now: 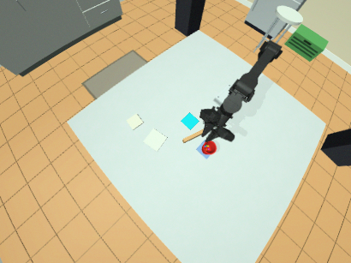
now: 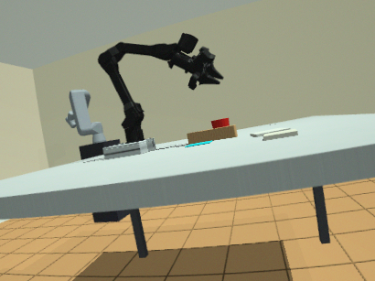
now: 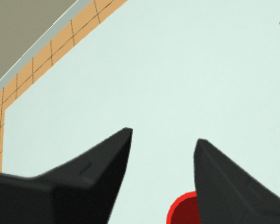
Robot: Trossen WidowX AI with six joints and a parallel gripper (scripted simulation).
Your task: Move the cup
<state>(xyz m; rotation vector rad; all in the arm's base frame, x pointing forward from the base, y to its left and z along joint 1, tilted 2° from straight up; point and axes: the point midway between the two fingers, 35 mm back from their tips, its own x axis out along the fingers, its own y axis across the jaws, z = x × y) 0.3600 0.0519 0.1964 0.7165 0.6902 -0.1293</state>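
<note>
The red cup lies 4 cm behind my gripper tip, 5 cm to the left of it and 18 cm below it. The rest, counted from my gripper tip: bright cyan pad (10 cm behind, 14 cm to the right, 23 cm below); then pale blue pad (4 cm behind, 5 cm to the left, 23 cm below); then wooden block (7 cm behind, 4 cm to the right, 21 cm below).
</note>
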